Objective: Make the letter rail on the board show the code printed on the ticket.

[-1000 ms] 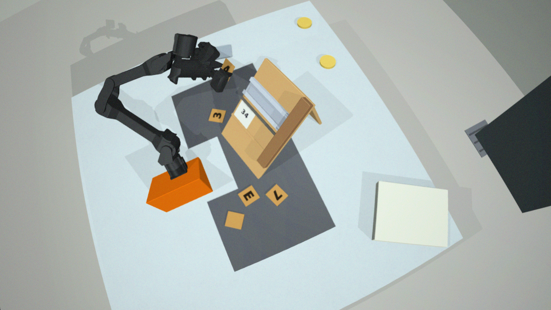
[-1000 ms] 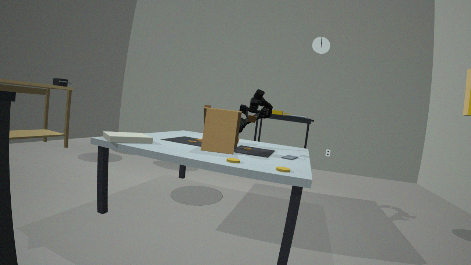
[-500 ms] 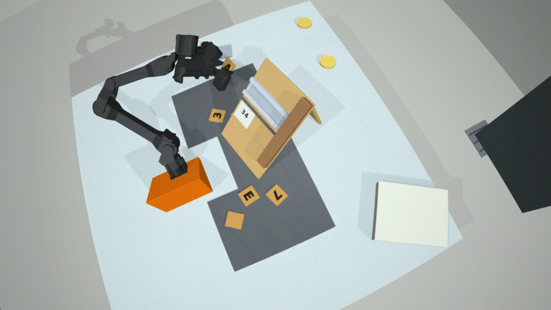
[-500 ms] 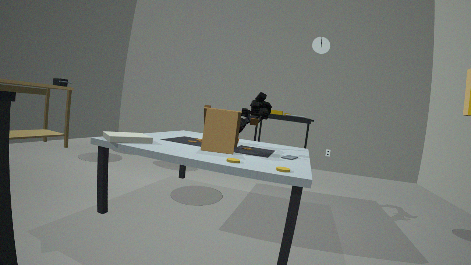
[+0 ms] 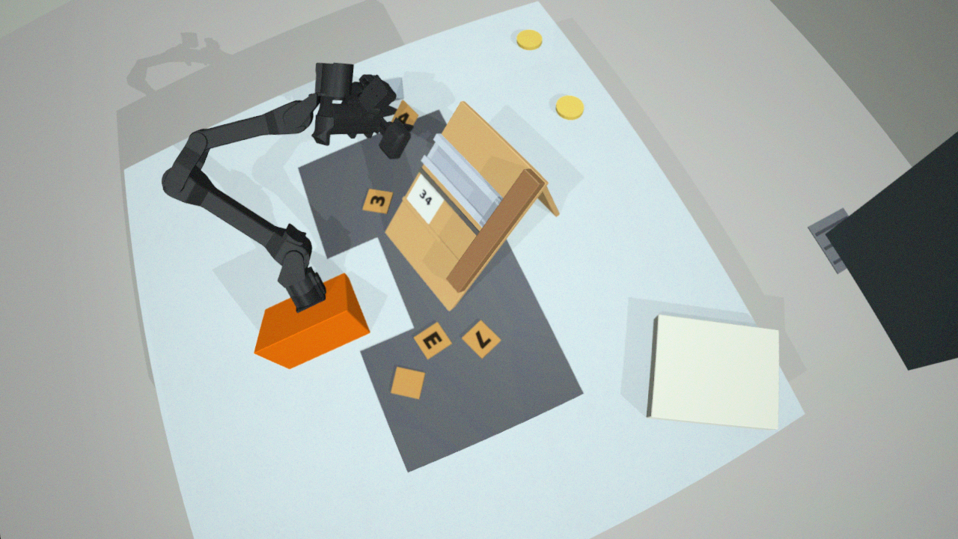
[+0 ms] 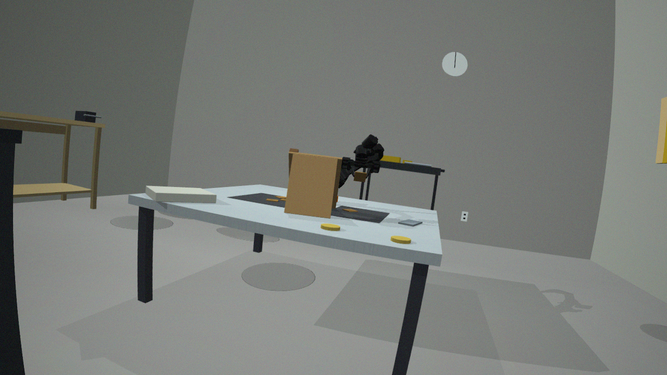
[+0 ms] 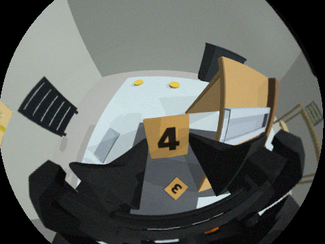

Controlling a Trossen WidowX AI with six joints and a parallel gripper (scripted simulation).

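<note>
Right now the white ticket is 150 mm to the right of my gripper tip, 70 mm below it and 30 mm behind it. Round my gripper tip: tile marked 4 (right at my gripper tip); grey plate (260 mm to the left, 180 mm below, 10 mm behind); tile marked 3 (180 mm below, 120 mm behind, 50 mm to the right).
</note>
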